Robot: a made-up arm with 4 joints.
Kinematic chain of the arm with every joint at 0, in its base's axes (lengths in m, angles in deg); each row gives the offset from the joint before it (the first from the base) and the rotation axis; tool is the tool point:
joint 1: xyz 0 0 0.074 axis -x
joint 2: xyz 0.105 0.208 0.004 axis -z
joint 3: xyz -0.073 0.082 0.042 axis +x
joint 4: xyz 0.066 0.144 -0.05 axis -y
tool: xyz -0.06 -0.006 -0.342
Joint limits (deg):
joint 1: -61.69..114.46
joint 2: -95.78..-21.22
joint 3: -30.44..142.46
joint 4: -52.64..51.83
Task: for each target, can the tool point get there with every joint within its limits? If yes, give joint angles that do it. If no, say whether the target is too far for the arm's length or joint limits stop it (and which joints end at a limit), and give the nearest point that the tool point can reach.
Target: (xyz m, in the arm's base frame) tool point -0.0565 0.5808 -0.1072
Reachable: yes | joints -6.17 -31.36 26.86 18.44
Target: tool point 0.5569 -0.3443 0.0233
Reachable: no: joint limits stop it (at a limit: joint 1, joint 2, joint 3, joint 4) | nearest point 0.2984 -0.4009 -0.1073 | short by 0.295 m
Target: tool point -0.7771 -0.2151 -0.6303
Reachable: no: too far | nearest point -0.3271 -0.1300 -0.3764 | short by 0.524 m
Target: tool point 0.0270 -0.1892 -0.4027
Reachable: yes | joints 66.35 -29.63 -6.89 12.38
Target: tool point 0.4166 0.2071 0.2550
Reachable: no: joint limits stop it (at a limit: joint 1, joint 2, joint 3, joint 4) | nearest point 0.2984 0.4122 0.2279 | short by 0.238 m
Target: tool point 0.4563 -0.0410 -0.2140
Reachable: no: joint limits stop it (at a limit: joint 2, joint 3, joint 4) | nearest point 0.2984 -0.0620 -0.3616 | short by 0.217 m
